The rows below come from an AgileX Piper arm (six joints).
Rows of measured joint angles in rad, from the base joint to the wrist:
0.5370 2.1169 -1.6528 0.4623 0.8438 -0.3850
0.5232 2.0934 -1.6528 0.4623 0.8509 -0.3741
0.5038 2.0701 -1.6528 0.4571 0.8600 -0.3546
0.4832 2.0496 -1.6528 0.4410 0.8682 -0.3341
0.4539 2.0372 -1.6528 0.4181 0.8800 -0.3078
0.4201 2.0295 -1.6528 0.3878 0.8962 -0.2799
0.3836 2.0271 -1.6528 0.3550 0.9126 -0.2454
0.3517 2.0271 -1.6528 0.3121 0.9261 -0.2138
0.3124 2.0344 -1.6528 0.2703 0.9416 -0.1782
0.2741 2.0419 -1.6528 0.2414 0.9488 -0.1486
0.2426 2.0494 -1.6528 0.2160 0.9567 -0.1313
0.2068 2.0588 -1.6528 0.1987 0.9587 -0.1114
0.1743 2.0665 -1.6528 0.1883 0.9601 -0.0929
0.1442 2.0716 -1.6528 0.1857 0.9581 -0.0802
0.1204 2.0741 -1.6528 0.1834 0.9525 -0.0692
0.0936 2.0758 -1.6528 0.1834 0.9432 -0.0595
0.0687 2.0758 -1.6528 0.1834 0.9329 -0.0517
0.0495 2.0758 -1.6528 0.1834 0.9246 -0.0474
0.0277 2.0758 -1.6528 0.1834 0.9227 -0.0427
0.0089 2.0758 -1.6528 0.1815 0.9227 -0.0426
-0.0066 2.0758 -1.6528 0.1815 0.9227 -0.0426
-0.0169 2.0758 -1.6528 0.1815 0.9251 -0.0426
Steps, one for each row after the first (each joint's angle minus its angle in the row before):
-0.0138 -0.0235 0.0000 0.0000 0.0071 0.0109
-0.0194 -0.0233 0.0000 -0.0052 0.0091 0.0195
-0.0206 -0.0205 0.0000 -0.0161 0.0082 0.0205
-0.0293 -0.0124 0.0000 -0.0229 0.0118 0.0263
-0.0338 -0.0077 0.0000 -0.0303 0.0162 0.0279
-0.0365 -0.0024 0.0000 -0.0328 0.0164 0.0345
-0.0319 0.0000 0.0000 -0.0429 0.0135 0.0316
-0.0393 0.0073 0.0000 -0.0418 0.0155 0.0356
-0.0383 0.0075 0.0000 -0.0289 0.0072 0.0296
-0.0315 0.0075 0.0000 -0.0254 0.0079 0.0173
-0.0358 0.0094 0.0000 -0.0173 0.0020 0.0199
-0.0325 0.0077 0.0000 -0.0104 0.0014 0.0185
-0.0301 0.0051 0.0000 -0.0026 -0.0020 0.0127
-0.0238 0.0025 0.0000 -0.0023 -0.0056 0.0110
-0.0268 0.0017 0.0000 0.0000 -0.0093 0.0097
-0.0249 0.0000 0.0000 0.0000 -0.0103 0.0078
-0.0192 0.0000 0.0000 0.0000 -0.0083 0.0043
-0.0218 0.0000 0.0000 0.0000 -0.0019 0.0047
-0.0188 0.0000 0.0000 -0.0019 0.0000 0.0001
-0.0155 0.0000 0.0000 0.0000 0.0000 0.0000
-0.0103 0.0000 0.0000 0.0000 0.0024 0.0000

